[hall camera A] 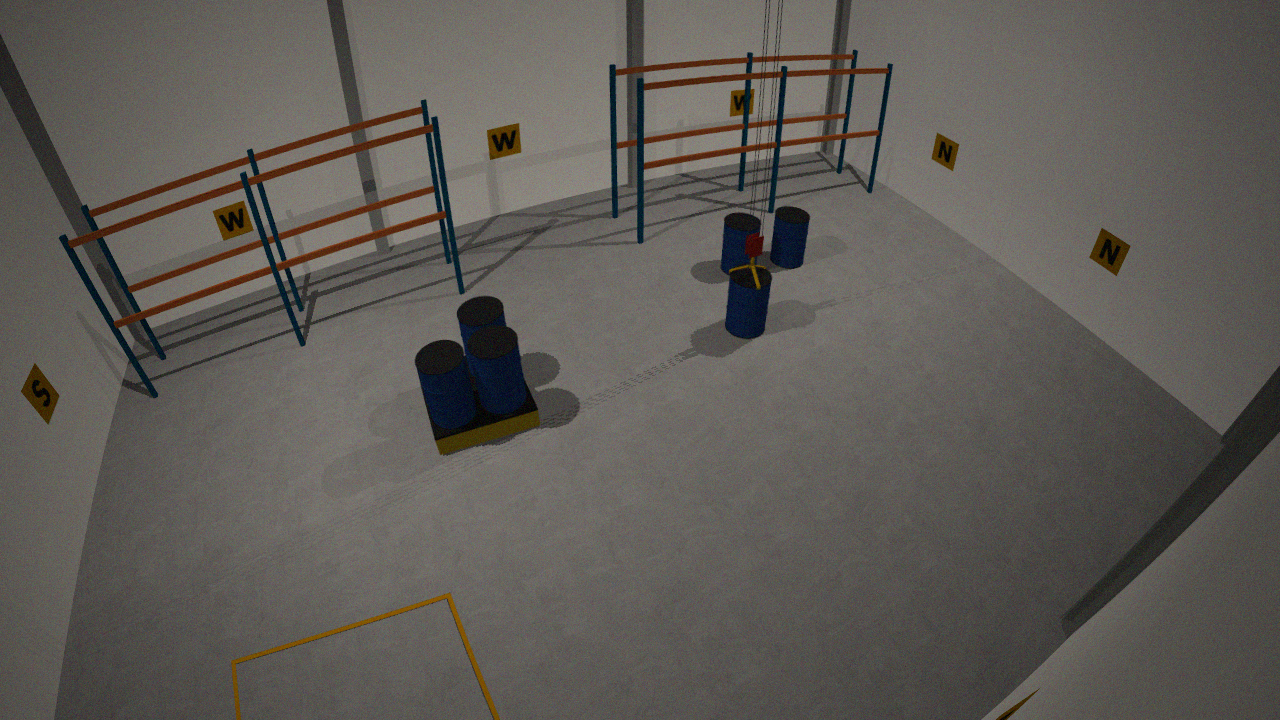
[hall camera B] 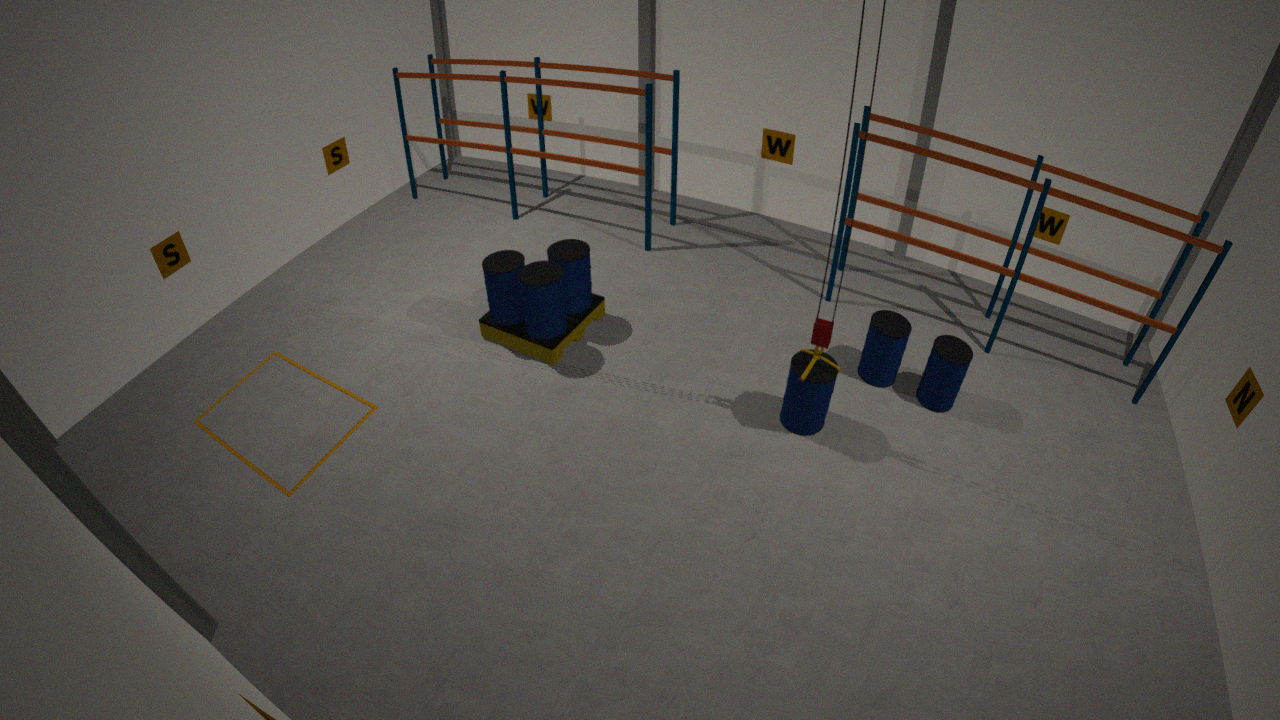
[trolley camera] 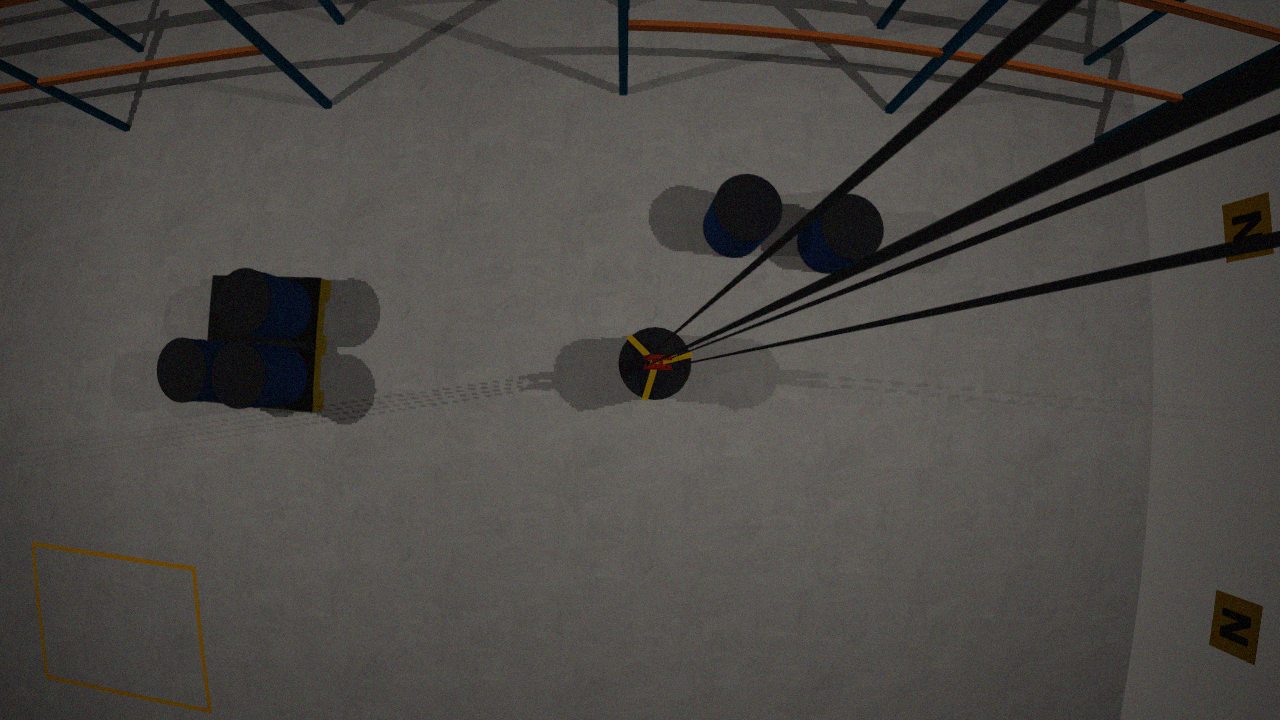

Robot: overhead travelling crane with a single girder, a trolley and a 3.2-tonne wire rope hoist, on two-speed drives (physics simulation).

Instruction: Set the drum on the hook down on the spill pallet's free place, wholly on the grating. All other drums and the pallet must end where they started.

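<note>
The blue drum with a dark lid point(hall camera A: 747, 308) point(hall camera B: 808, 402) point(trolley camera: 671, 380) is upright under the red hook block point(hall camera A: 754, 244) point(hall camera B: 821, 332). My gripper, a yellow three-armed grab point(hall camera A: 751, 270) point(hall camera B: 816, 360) point(trolley camera: 656, 362), is shut on it at the lid. Any gap between drum and floor cannot be made out. The yellow-rimmed spill pallet point(hall camera A: 487, 431) point(hall camera B: 519, 341) point(trolley camera: 321, 331) stands well to the south, bearing three upright blue drums. Dark grating point(trolley camera: 217, 329) shows at its south-west corner in the trolley view; in both hall views the drums hide that place.
Two blue drums point(hall camera A: 740, 246) point(hall camera A: 789, 239) point(hall camera B: 883, 351) point(hall camera B: 943, 376) stand northwest of the held drum. Two racks point(hall camera A: 640, 161) point(hall camera A: 277, 259) point(hall camera B: 648, 170) point(hall camera B: 1016, 268) stand along the west wall. A yellow floor outline point(hall camera A: 340, 628) point(hall camera B: 331, 449) point(trolley camera: 112, 554) lies southeast.
</note>
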